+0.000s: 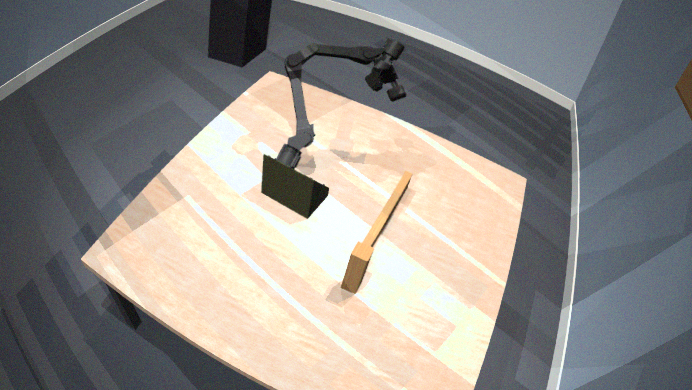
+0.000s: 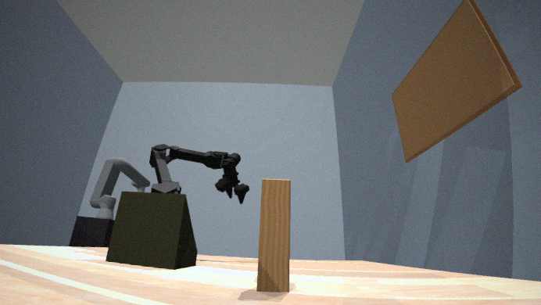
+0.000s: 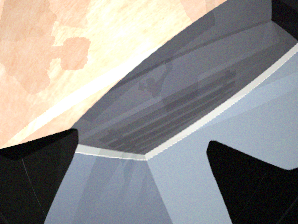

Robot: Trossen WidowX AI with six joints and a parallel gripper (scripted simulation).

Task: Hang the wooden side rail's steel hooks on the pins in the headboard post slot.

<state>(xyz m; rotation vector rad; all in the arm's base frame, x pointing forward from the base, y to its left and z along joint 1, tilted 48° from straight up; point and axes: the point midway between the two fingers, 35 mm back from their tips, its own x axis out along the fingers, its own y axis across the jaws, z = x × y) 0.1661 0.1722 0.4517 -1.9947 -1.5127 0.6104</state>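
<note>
Now: gripper tip 16 cm short of the wooden headboard post, 69 cm to the left of it and 19 cm above it.
</note>
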